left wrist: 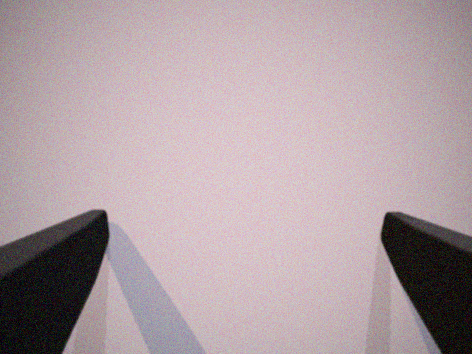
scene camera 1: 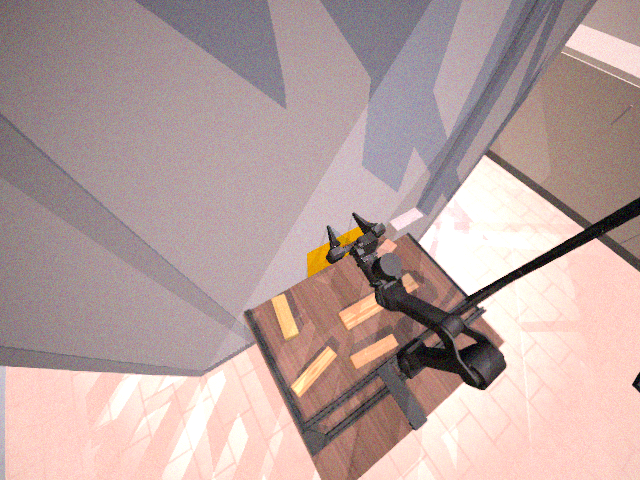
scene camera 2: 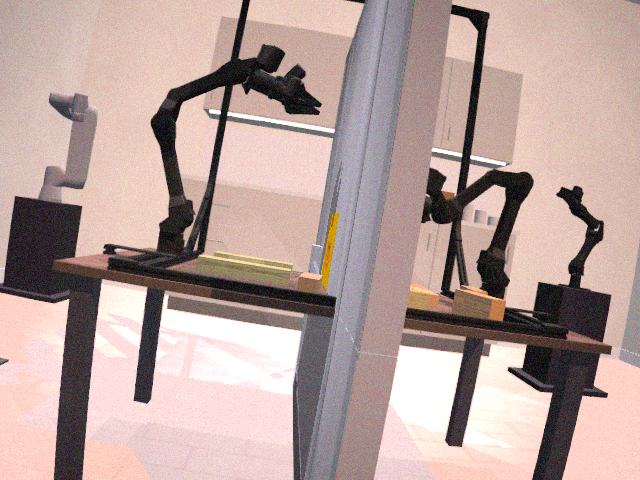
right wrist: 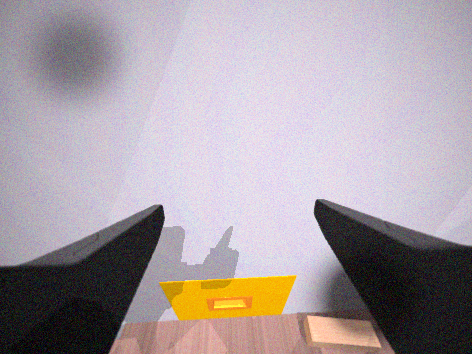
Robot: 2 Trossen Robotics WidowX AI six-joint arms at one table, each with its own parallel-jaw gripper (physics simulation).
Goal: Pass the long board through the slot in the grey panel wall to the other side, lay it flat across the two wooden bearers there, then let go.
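Frame: origin at the left arm's base, x ahead, y left, z up, level; centimetres.
Seen in the pictures: left gripper, fingertip midpoint: [left wrist: 248,224] [scene camera 1: 340,219]; right gripper, fingertip midpoint: [scene camera 2: 320,109] [right wrist: 240,208]; left arm's base, link origin: [scene camera 1: 405,363]; right arm's base, link origin: [scene camera 2: 168,254].
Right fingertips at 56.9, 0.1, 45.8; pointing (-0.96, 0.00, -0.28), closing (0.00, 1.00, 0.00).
Pixels of each thing's top centre, then the offset from my right fingertips to it, as dx, dy, dz. Level surfaces: height alone.
- wooden piece, top centre: [scene camera 2: 416,287] [scene camera 1: 380,299] -35.9, -6.0, -44.4
- front strip, top centre: [scene camera 2: 245,262] +12.6, +8.8, -43.9
- rear strip, top centre: [scene camera 2: 254,257] +12.0, -15.2, -43.9
- small block, top centre: [scene camera 2: 311,275] [right wrist: 342,330] -3.8, +23.3, -43.3
- table, surface height: dz -47.7
The grey panel wall [scene camera 1: 206,155] [scene camera 2: 377,206] [left wrist: 240,100] [right wrist: 250,125] carries a yellow plate [scene camera 1: 317,261] [scene camera 2: 330,250] [right wrist: 190,302]; its slot [right wrist: 229,303] shows in the right wrist view. A wooden piece [scene camera 1: 359,311], possibly the long board, lies flat and partly hidden under the left arm. Two parallel pale strips, probably the bearers, lie at the picture's left in scene camera 2: a front strip [scene camera 2: 242,269] and a rear strip [scene camera 2: 253,258]. My left gripper [scene camera 1: 341,220] [left wrist: 248,224] is open and empty, facing the wall. My right gripper [scene camera 2: 320,107] [right wrist: 240,208] is open and empty, high above the table, facing the wall.
More wooden pieces lie on the left arm's side: a yellow one [scene camera 1: 284,317], a slanted one [scene camera 1: 313,370] and a plain one [scene camera 1: 373,351]. A small block [scene camera 2: 310,281] [right wrist: 343,331] stands near the wall's foot on the right arm's side. Black rails edge the table [scene camera 2: 82,265].
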